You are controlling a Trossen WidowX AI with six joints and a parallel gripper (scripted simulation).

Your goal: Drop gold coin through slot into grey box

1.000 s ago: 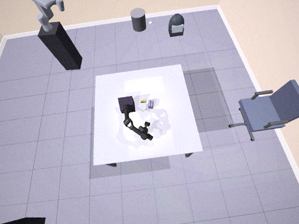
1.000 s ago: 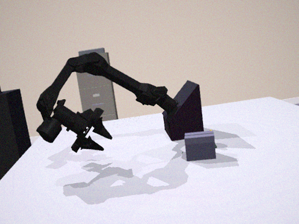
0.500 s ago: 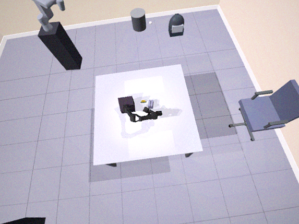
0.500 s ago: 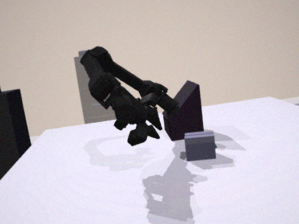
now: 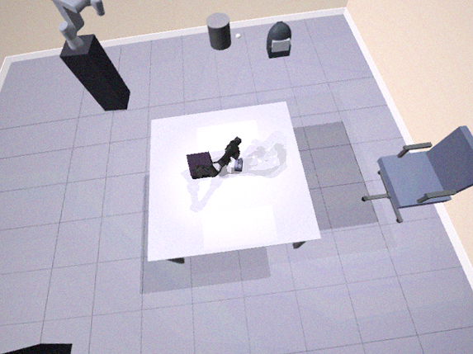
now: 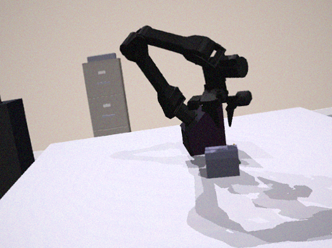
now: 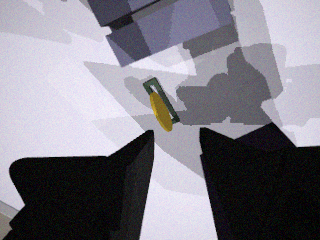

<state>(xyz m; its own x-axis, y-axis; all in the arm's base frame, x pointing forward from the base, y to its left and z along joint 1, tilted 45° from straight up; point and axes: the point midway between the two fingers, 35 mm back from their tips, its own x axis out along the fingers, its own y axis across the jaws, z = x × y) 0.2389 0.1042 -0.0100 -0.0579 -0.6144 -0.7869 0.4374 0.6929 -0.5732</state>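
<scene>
Now: the coin 90 mm below my gripper tip, 30 mm to the left of it and 20 mm behind it.
</scene>
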